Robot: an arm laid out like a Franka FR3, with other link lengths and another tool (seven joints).
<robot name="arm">
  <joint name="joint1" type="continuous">
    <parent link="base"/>
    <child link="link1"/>
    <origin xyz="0 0 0.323"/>
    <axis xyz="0 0 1"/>
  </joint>
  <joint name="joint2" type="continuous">
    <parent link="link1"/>
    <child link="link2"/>
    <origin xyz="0 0 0"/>
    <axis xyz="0 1 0"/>
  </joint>
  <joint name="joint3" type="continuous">
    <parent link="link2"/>
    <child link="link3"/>
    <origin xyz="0 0 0.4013"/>
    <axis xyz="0 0 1"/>
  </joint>
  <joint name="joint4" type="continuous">
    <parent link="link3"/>
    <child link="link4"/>
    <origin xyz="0.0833 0 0"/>
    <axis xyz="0 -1 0"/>
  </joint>
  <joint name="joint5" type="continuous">
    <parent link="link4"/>
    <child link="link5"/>
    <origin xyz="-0.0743 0 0.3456"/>
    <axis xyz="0 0 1"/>
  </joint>
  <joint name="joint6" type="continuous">
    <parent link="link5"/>
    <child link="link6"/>
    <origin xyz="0 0 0"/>
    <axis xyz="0 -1 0"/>
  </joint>
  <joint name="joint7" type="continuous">
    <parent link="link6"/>
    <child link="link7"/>
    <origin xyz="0.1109 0 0"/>
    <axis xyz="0 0 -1"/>
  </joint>
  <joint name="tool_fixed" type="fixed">
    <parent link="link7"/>
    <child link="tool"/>
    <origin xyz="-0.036 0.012 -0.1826" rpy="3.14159 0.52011 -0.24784"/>
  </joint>
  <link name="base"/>
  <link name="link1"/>
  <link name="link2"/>
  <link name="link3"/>
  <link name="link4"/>
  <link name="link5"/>
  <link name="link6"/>
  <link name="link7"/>
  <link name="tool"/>
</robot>
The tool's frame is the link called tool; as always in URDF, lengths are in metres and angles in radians. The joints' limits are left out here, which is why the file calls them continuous.
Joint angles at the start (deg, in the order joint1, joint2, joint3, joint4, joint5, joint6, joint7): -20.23, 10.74, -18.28, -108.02, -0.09, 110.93, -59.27
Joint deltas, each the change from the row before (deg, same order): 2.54, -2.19, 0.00, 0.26, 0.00, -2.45, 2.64; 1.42, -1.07, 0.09, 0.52, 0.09, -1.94, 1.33; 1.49, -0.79, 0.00, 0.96, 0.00, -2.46, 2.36; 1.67, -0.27, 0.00, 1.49, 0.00, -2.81, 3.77; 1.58, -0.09, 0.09, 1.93, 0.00, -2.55, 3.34; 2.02, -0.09, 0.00, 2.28, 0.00, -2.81, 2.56; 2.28, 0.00, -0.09, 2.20, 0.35, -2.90, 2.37; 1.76, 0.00, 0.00, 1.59, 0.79, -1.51, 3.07
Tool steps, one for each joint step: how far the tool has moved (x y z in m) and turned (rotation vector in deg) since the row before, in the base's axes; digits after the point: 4 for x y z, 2 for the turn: 0.0059, 0.0259, 0.0190, 0.25, -0.23, -0.19; 0.0032, 0.0153, 0.0111, 0.40, 0.14, 0.09; 0.0031, 0.0155, 0.0114, 0.29, 0.60, -0.90; 0.0055, 0.0171, 0.0104, 0.06, 1.06, -2.10; 0.0076, 0.0157, 0.0122, -0.25, 0.64, -1.64; 0.0088, 0.0182, 0.0144, -0.21, 0.52, -0.51; 0.0084, 0.0212, 0.0130, 0.17, 0.61, -0.24; 0.0084, 0.0188, 0.0097, 0.10, -0.21, -1.41
